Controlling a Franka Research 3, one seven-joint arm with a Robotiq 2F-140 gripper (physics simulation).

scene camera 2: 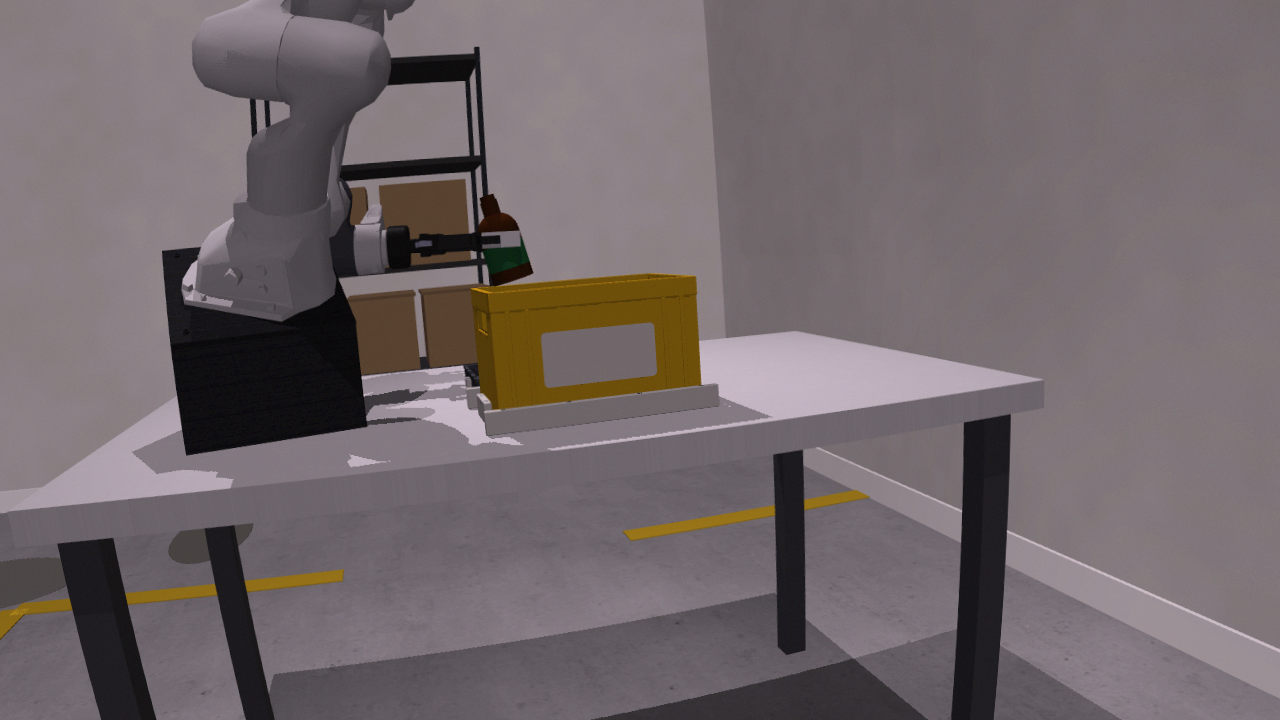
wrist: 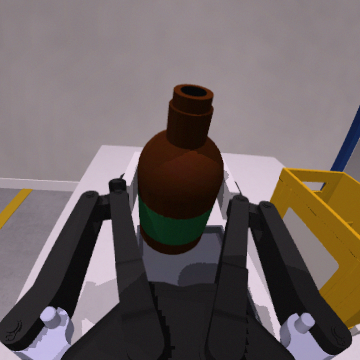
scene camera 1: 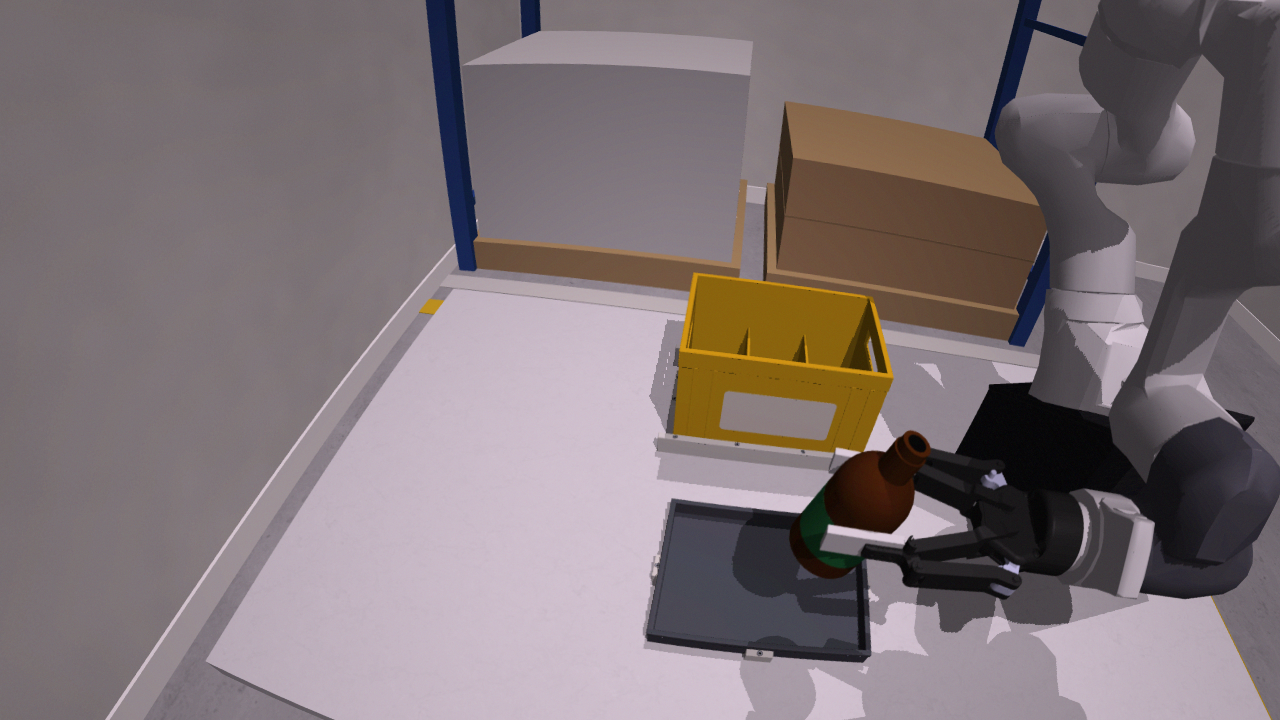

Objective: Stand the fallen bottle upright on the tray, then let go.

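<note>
The brown bottle with a green label is held in the air, its neck up and its body tilted. In the scene camera 2 view its neck leans toward the arm. My gripper is shut on the bottle's body, one pad on each side, and points nearly level. The dark grey tray lies flat on the table below. The bottle is above the tray's right part in the scene camera 1 view, apart from it. In the scene camera 2 view the crate hides most of the tray.
A yellow crate stands beside the tray, behind a low white rail. The arm's black base block stands on the white table. Large boxes stand beyond the table.
</note>
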